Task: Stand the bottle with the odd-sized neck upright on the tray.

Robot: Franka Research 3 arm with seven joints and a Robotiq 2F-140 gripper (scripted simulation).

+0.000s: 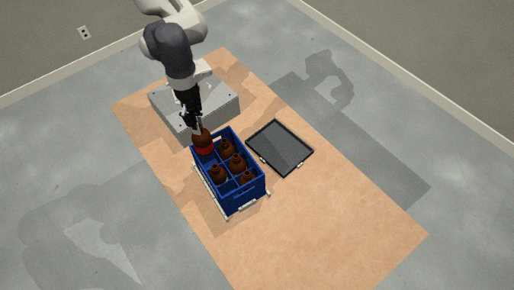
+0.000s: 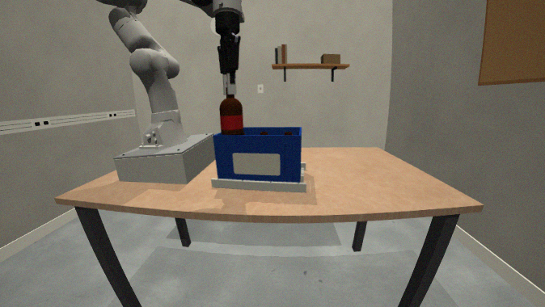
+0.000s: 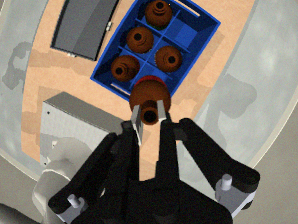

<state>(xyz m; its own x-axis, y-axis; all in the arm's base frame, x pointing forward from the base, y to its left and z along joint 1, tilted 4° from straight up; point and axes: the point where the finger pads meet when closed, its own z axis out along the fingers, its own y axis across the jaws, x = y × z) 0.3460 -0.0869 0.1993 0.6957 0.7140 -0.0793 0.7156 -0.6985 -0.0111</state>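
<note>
My hand is 80 mm above the bottle. Also, from my hand: blue crate (90 mm ahead, 50 mm to the left, 250 mm below); dark grey tray (60 mm ahead, 310 mm to the left, 320 mm below).
</note>
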